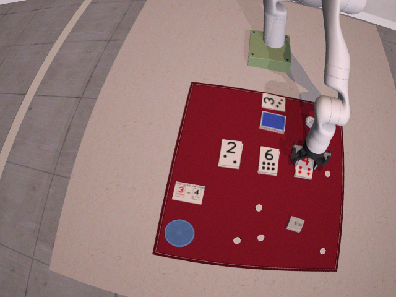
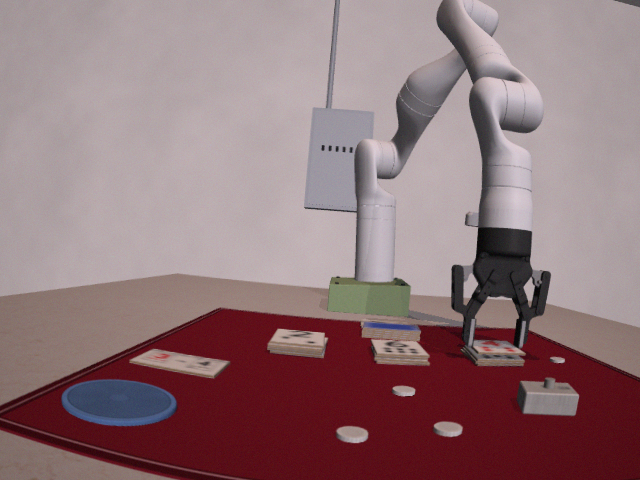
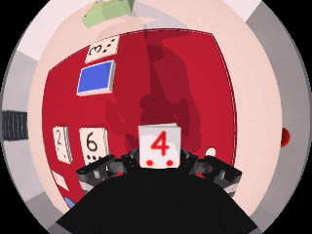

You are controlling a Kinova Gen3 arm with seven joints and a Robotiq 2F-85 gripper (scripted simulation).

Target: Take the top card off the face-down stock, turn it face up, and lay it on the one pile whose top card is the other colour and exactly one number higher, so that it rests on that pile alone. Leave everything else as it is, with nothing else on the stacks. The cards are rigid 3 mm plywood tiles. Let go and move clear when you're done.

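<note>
The red mat lies 12 cm to the right of my hand, 6 cm ahead of it and 4 cm below it. The rest, counted from my hand: grey knobbed block (21 cm ahead, 2 cm to the left, 1 cm below).
</note>
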